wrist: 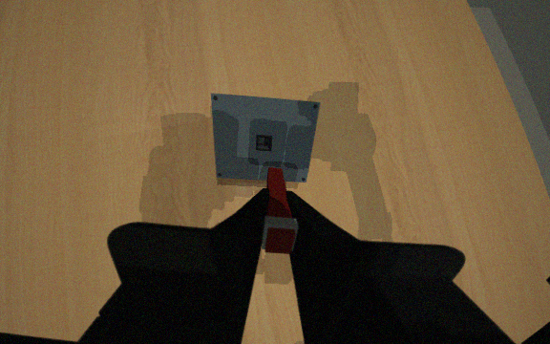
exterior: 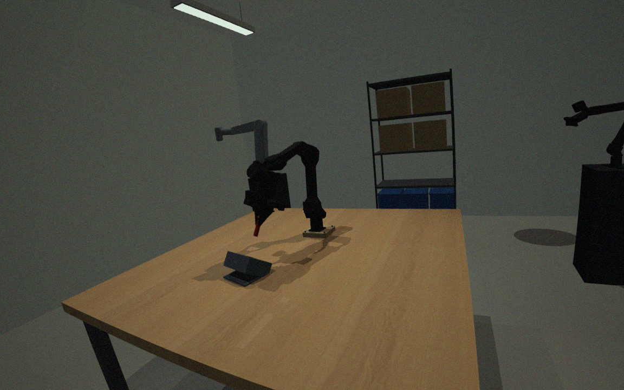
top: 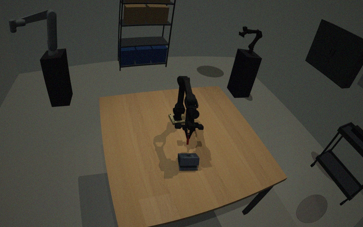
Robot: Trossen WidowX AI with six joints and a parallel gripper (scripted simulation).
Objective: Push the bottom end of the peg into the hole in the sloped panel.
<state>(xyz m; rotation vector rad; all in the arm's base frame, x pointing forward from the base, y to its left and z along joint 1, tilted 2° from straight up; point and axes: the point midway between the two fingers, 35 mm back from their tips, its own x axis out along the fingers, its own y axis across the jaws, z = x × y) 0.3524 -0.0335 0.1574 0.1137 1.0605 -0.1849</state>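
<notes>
The sloped panel is 12 cm below my gripper tip and 8 cm ahead of it. The rest, counted from my gripper tip: red square-sided peg: 1 cm behind, 1 cm above.
</notes>
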